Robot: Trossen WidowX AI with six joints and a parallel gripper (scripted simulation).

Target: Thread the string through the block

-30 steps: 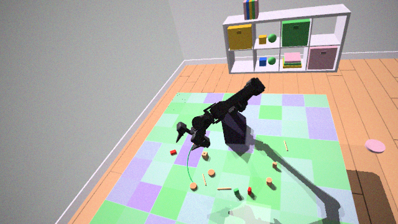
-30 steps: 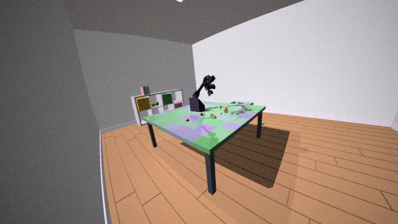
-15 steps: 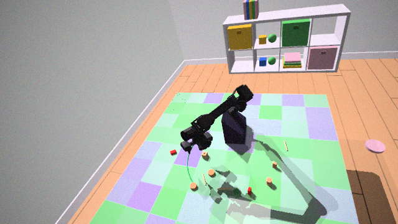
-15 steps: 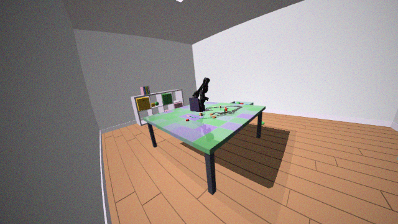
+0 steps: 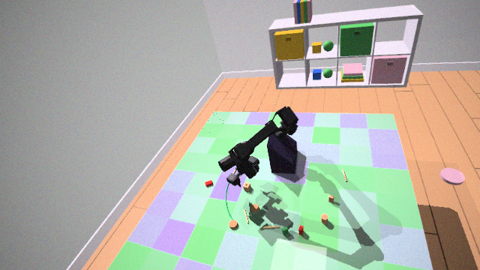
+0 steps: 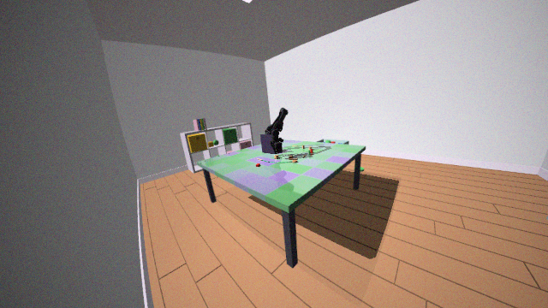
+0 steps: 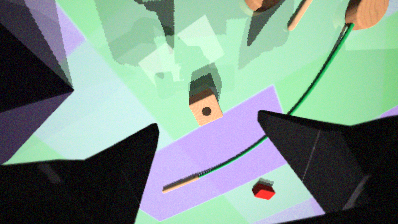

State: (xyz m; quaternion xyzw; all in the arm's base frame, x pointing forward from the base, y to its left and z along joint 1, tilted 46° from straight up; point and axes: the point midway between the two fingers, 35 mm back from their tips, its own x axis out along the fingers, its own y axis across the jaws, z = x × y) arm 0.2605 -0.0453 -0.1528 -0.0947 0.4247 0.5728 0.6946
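Now: the wooden block 5 cm below my gripper tip. The rest, counted from my gripper tip: wooden cylinder (14 cm ahead, 39 cm to the left, 4 cm below); green block (22 cm ahead, 23 cm to the left, 4 cm below).
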